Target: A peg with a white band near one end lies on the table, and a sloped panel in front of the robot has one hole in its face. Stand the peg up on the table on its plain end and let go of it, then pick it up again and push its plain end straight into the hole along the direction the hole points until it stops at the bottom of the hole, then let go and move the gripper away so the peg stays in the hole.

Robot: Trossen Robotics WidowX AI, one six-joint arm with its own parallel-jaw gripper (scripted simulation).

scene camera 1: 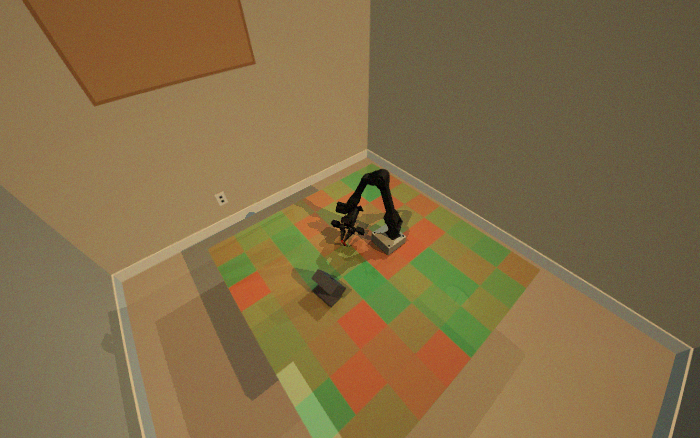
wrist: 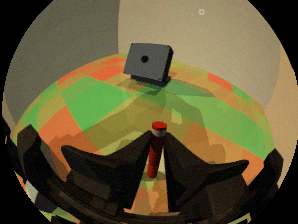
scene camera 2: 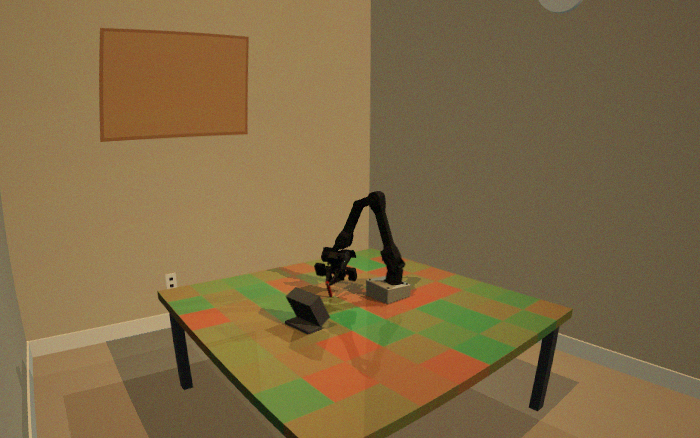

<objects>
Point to a dark sloped panel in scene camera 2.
At 306, 305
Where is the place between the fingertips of my gripper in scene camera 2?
327, 284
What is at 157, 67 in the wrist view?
A dark sloped panel.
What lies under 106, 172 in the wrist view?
My gripper.
</objects>
